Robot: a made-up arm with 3 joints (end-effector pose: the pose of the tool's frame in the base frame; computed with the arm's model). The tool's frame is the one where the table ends.
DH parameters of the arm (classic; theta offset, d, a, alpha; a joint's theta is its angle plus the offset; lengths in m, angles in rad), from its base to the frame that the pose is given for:
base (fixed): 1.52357 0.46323 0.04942 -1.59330
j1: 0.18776 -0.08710 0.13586 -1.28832
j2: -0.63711 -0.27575 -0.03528 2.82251
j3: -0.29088 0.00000 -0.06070 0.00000
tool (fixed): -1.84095 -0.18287 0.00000 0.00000
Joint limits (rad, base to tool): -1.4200..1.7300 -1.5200..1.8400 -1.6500..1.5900
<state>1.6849 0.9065 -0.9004</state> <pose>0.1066 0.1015 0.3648 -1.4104 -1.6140 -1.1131</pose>
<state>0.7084 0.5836 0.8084</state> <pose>0.2115 0.1364 0.4780 -0.8781 0.0976 0.2410</pose>
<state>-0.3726 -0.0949 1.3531</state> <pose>0.2451 0.1803 0.5762 0.3248 -0.2868 1.4346</pose>
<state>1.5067 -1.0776 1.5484</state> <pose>0.1680 0.1145 0.2012 -0.1095 1.6526 1.8529</pose>
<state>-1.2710 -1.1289 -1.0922</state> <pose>0.1531 0.0509 0.6269 1.4033 0.2117 0.2192</pose>
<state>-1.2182 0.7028 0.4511</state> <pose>0.1721 -0.0122 0.5417 1.0133 0.0102 -0.2079</pose>
